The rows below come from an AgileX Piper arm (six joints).
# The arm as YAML. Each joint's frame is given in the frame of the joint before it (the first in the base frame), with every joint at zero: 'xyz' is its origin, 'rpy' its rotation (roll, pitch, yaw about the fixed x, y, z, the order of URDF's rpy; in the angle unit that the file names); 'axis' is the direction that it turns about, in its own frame. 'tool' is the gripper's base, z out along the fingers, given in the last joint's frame.
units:
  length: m
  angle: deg
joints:
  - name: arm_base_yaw
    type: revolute
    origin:
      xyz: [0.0, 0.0, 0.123]
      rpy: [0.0, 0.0, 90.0]
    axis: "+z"
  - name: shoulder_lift
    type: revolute
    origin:
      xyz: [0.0, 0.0, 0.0]
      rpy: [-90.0, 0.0, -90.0]
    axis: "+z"
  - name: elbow
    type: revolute
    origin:
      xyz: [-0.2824, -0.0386, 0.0]
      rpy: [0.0, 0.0, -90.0]
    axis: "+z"
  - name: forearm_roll
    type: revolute
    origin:
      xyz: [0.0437, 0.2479, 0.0]
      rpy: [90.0, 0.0, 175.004]
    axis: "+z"
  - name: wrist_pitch
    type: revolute
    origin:
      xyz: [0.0, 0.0, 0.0]
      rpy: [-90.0, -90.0, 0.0]
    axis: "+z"
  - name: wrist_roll
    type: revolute
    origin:
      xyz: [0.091, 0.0, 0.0]
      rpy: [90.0, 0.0, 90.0]
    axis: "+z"
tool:
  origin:
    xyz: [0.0, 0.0, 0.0]
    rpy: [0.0, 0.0, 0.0]
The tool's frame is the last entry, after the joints.
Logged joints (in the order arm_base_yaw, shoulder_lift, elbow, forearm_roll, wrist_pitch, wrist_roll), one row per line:
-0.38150 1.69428 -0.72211 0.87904 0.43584 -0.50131
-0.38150 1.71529 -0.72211 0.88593 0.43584 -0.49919
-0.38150 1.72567 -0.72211 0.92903 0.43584 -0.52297
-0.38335 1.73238 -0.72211 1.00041 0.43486 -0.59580
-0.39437 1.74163 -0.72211 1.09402 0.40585 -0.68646
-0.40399 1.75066 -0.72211 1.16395 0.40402 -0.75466
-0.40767 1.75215 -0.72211 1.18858 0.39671 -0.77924
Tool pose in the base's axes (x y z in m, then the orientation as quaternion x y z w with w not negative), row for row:
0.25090 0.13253 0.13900 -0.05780 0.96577 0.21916 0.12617
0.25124 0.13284 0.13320 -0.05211 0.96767 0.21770 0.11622
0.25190 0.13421 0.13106 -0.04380 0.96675 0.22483 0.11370
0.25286 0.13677 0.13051 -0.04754 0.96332 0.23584 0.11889
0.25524 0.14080 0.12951 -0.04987 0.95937 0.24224 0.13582
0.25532 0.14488 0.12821 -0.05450 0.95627 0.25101 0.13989
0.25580 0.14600 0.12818 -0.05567 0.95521 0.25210 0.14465
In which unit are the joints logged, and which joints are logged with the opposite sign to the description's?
The joints are logged in radians. Opposite sign: arm_base_yaw.
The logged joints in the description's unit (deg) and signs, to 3 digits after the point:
21.858 97.075 -41.374 50.365 24.972 -28.723
21.858 98.279 -41.374 50.760 24.972 -28.601
21.858 98.874 -41.374 53.229 24.972 -29.964
21.964 99.258 -41.374 57.319 24.916 -34.137
22.596 99.788 -41.374 62.683 23.253 -39.331
23.147 100.305 -41.374 66.689 23.149 -43.239
23.358 100.391 -41.374 68.101 22.730 -44.647

